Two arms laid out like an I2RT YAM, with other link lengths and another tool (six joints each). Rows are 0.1 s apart.
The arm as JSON. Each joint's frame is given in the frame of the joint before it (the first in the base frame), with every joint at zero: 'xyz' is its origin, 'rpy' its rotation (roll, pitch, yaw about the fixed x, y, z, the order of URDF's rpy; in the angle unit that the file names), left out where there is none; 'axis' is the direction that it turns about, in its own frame. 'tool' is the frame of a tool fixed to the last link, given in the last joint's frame.
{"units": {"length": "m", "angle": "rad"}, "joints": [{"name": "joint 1", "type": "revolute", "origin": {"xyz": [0.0, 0.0, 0.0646]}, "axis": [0.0, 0.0, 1.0]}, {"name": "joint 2", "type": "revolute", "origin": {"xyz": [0.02, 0.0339, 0.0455]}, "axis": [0.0, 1.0, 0.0]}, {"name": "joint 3", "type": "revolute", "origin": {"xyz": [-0.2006, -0.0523, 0.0]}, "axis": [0.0, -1.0, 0.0]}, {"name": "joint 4", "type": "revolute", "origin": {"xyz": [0.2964, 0.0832, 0.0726]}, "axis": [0.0, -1.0, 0.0]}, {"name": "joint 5", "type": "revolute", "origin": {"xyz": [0.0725, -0.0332, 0.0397]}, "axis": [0.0, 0.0, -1.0]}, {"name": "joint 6", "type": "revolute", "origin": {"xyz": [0.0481, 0.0, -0.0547]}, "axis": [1.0, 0.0, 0.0]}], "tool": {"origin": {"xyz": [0.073, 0.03, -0.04], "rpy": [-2.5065, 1.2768, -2.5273]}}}
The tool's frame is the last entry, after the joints.
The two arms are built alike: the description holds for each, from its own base.
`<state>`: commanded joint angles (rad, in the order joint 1, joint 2, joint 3, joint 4, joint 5, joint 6); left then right.
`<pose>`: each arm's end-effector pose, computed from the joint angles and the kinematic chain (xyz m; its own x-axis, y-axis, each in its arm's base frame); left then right.
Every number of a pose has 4 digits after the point.
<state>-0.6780 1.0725 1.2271 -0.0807 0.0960 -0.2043 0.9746 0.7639 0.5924 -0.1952 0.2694 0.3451</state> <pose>0.3411 -0.2219 0.3580 -0.3669 -0.1326 -0.9208 0.6709 0.6480 -0.3606 0.1645 0.3130 0.1583 -0.4741 -0.3005 -0.8276 -0.6139 0.7867 0.0661</pose>
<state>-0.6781 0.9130 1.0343 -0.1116 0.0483 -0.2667 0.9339 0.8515 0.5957 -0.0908 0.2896 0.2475</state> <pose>0.3218 -0.2026 0.3172 -0.4449 -0.1571 -0.8817 0.6043 0.6739 -0.4250 0.1895 0.3138 0.1448 -0.4213 -0.3390 -0.8412 -0.5940 0.8041 -0.0265</pose>
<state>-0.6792 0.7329 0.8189 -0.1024 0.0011 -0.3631 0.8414 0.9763 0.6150 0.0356 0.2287 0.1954</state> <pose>0.3028 -0.1862 0.2759 -0.5068 -0.2281 -0.8314 0.5343 0.6737 -0.5105 0.2255 0.3128 0.1299 -0.4056 -0.3411 -0.8480 -0.5780 0.8144 -0.0511</pose>
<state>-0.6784 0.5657 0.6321 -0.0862 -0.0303 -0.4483 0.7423 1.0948 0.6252 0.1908 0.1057 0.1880</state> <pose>0.2879 -0.1743 0.2419 -0.5422 -0.2980 -0.7856 0.4820 0.6556 -0.5813 0.2580 0.3121 0.1180 -0.3896 -0.3035 -0.8696 -0.5943 0.8041 -0.0144</pose>
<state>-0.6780 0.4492 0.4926 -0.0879 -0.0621 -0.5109 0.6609 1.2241 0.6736 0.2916 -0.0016 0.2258</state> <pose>0.2796 -0.1665 0.2095 -0.5738 -0.3432 -0.7436 0.4260 0.6504 -0.6289 0.2866 0.3115 0.1103 -0.4082 -0.2527 -0.8772 -0.6035 0.7957 0.0516</pose>
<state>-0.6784 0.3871 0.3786 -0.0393 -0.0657 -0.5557 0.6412 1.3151 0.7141 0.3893 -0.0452 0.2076</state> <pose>0.2775 -0.1672 0.1819 -0.5925 -0.3714 -0.7149 0.4044 0.6304 -0.6626 0.3017 0.3183 0.1093 -0.3639 -0.2428 -0.8993 -0.6267 0.7780 0.0435</pose>
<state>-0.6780 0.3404 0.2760 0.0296 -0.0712 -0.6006 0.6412 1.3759 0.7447 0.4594 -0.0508 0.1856</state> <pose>0.2775 -0.1691 0.1588 -0.6003 -0.4074 -0.6882 0.3891 0.6030 -0.6964 0.3110 0.3252 0.1098 -0.3206 -0.2388 -0.9166 -0.6357 0.7717 0.0213</pose>
